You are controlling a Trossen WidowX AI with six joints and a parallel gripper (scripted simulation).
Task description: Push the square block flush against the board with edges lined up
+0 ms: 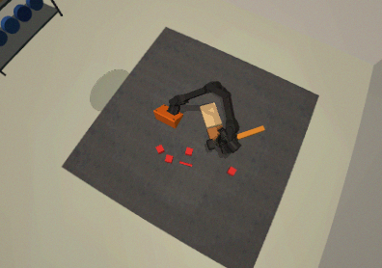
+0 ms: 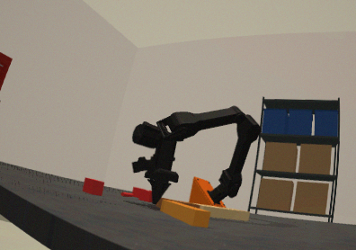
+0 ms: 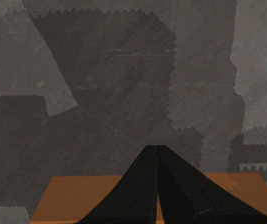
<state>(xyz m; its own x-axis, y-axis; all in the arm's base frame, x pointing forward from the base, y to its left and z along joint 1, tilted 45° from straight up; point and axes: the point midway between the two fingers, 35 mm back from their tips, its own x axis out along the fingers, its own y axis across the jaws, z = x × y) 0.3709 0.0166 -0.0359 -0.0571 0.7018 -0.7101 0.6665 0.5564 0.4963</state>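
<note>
Now: the square block 50 mm behind my gripper tip, 40 mm to the left of it and 10 mm above it. The rest, counted from my gripper tip: thin red strip: 120 mm behind, 220 mm to the right; orange board: 120 mm ahead, 160 mm to the left, 10 mm above.
</note>
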